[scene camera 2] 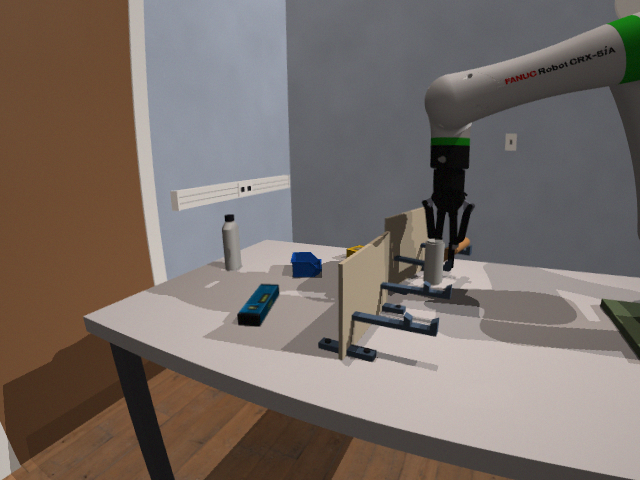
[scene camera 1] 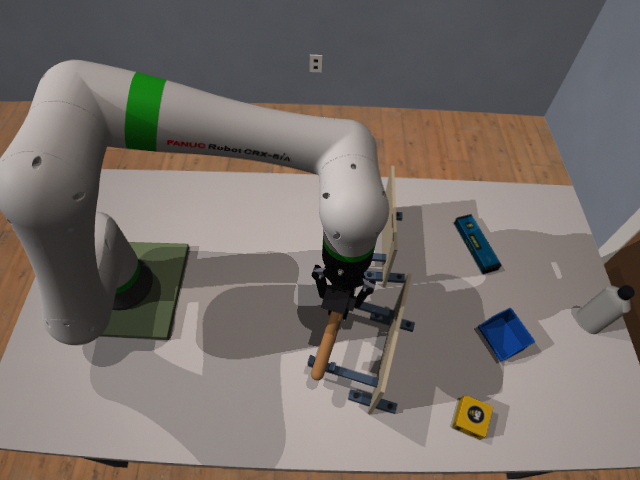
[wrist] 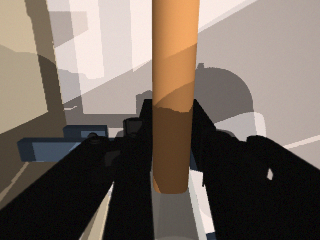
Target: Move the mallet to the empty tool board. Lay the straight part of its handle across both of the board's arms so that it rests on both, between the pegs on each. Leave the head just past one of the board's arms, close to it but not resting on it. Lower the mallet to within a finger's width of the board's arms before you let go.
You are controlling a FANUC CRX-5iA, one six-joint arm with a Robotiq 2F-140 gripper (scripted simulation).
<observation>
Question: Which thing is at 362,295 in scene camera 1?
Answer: My gripper.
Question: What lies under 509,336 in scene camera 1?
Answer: A blue bin.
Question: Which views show my gripper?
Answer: Scene camera 2, scene camera 1 and the wrist view: all of them.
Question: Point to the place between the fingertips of my gripper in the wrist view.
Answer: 169,114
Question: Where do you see a mallet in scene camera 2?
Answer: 436,254
</observation>
